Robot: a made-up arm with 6 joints. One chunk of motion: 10 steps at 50 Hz.
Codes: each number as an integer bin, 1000 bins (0 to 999) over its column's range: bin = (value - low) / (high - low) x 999, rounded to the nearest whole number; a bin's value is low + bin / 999 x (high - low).
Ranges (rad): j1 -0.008..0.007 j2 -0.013..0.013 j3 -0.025..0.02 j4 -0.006..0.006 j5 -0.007..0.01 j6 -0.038..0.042
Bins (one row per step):
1: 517 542 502 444 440 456
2: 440 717 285 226 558 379
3: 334 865 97 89 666 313
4: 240 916 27 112 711 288
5: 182 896 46 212 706 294
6: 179 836 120 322 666 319
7: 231 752 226 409 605 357
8: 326 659 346 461 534 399
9: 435 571 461 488 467 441
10: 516 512 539 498 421 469
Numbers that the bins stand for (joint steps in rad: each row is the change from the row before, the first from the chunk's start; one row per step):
1: -0.00024 0.00111 -0.00239 -0.00067 0.00049 -0.00148
2: -0.00139 0.00566 -0.01216 -0.00329 0.00250 -0.00765
3: -0.00298 0.00951 -0.02063 -0.00493 0.00433 -0.01293
4: -0.00440 0.01084 -0.02378 -0.00465 0.00510 -0.01494
5: -0.00527 0.01032 -0.02293 -0.00345 0.00501 -0.01446
6: -0.00531 0.00876 -0.01959 -0.00213 0.00433 -0.01245
7: -0.00453 0.00657 -0.01482 -0.00109 0.00330 -0.00941
8: -0.00311 0.00415 -0.00941 -0.00046 0.00209 -0.00605
9: -0.00147 0.00186 -0.00423 -0.00014 0.00095 -0.00268
10: -0.00025 0.00033 -0.00072 -0.00002 0.00016 -0.00044

